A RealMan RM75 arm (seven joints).
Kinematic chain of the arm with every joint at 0, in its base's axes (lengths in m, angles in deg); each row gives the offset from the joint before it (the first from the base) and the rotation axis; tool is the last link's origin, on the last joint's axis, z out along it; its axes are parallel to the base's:
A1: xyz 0 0 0.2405 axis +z
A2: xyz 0 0 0 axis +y
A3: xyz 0 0 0.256 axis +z
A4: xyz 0 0 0 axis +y
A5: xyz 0 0 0.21 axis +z
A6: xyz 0 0 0 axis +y
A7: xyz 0 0 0.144 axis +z
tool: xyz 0 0 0
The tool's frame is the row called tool.
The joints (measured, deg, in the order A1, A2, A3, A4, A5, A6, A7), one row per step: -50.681, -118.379, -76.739, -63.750, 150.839, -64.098, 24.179; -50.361, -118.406, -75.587, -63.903, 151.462, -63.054, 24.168; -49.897, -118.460, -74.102, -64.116, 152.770, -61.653, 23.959; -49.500, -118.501, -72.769, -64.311, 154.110, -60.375, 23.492; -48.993, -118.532, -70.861, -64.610, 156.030, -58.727, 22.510; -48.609, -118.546, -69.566, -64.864, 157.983, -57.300, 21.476; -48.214, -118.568, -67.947, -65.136, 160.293, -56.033, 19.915; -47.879, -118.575, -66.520, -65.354, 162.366, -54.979, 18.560; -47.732, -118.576, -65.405, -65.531, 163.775, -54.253, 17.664; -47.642, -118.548, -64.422, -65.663, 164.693, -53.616, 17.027; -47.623, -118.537, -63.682, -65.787, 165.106, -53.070, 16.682; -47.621, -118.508, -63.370, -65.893, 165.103, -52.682, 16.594; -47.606, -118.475, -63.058, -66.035, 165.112, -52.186, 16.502; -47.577, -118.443, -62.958, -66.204, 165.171, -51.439, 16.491
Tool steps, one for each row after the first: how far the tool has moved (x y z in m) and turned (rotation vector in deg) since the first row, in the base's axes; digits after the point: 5 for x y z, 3 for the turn. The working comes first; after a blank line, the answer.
Tool pose at each row, in the base's axes (x y z in m, rotation vector in deg; the steps are taken from these numbers as rounded here): -0.09918, 0.39737, -0.08012, -147.102, -21.645, 28.623; -0.09986, 0.39659, -0.08257, -146.811, -19.923, 28.770; -0.10127, 0.39607, -0.08522, -146.053, -17.590, 29.111; -0.10237, 0.39579, -0.08738, -145.206, -15.652, 29.332; -0.10359, 0.39512, -0.09034, -143.998, -13.195, 29.601; -0.10412, 0.39577, -0.09151, -142.638, -11.297, 29.549; -0.10504, 0.39565, -0.09320, -141.137, -9.463, 29.777; -0.10580, 0.39543, -0.09462, -139.852, -7.761, 29.988; -0.10552, 0.39497, -0.09601, -139.065, -6.275, 30.103; -0.10503, 0.39424, -0.09756, -138.618, -4.999, 30.099; -0.10386, 0.39335, -0.09922, -138.517, -3.995, 29.868; -0.10271, 0.39293, -0.10006, -138.589, -3.526, 29.476; -0.10122, 0.39259, -0.10090, -138.652, -2.991, 28.928; -0.09899, 0.39304, -0.10113, -138.606, -2.405, 27.980

-0.00068, -0.00078, -0.00245, 0.197, 0.511, -1.211; -0.00209, -0.00130, -0.00510, 0.749, 1.390, -2.847; -0.00319, -0.00158, -0.00726, 1.407, 2.136, -4.238; -0.00441, -0.00225, -0.01022, 2.342, 3.113, -6.023; -0.00494, -0.00160, -0.01139, 3.515, 3.807, -7.499; -0.00586, -0.00172, -0.01308, 4.733, 4.721, -8.889; -0.00662, -0.00194, -0.01450, 5.743, 5.546, -10.181; -0.00634, -0.00240, -0.01589, 6.311, 6.131, -11.303; -0.00585, -0.00313, -0.01744, 6.599, 6.501, -12.275; -0.00468, -0.00402, -0.01910, 6.643, 6.564, -13.070; -0.00353, -0.00444, -0.01994, 6.624, 6.364, -13.497; -0.00204, -0.00478, -0.02078, 6.646, 6.071, -14.008; 0.00019, -0.00433, -0.02101, 6.866, 5.537, -14.659
